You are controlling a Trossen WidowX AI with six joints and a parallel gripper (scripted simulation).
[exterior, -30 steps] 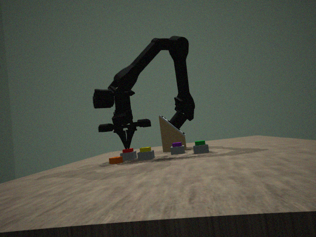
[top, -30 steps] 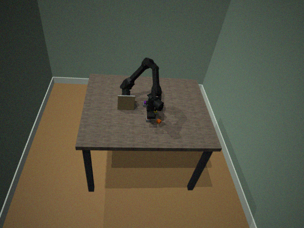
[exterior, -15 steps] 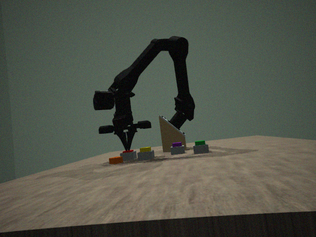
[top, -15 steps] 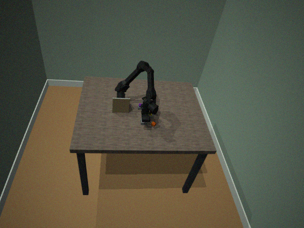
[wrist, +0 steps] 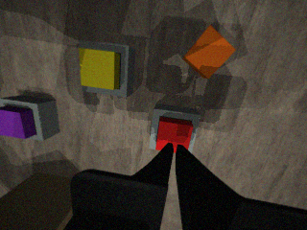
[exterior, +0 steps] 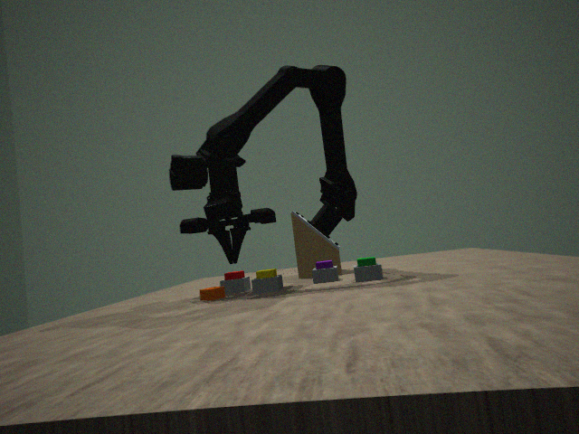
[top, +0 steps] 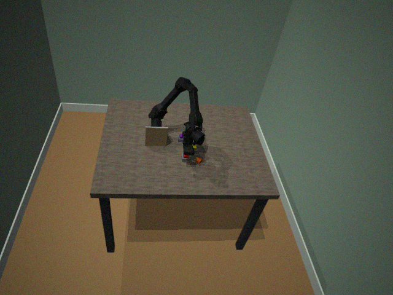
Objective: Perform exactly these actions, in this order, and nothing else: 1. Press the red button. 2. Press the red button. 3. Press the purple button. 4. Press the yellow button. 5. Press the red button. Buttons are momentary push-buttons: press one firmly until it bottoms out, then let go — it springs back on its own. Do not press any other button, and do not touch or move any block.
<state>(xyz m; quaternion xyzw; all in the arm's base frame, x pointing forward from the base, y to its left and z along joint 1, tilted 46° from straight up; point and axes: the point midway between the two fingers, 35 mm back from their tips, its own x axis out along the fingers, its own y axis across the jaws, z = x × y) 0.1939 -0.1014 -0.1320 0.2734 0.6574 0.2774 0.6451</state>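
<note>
The red button is 2 cm below my gripper tip. The rest, counted from my gripper tip: purple button: 1 cm behind, 18 cm to the left, 2 cm below; yellow button: 6 cm ahead, 8 cm to the left, 2 cm below; orange block: 8 cm ahead, 2 cm to the right, 5 cm below.
</note>
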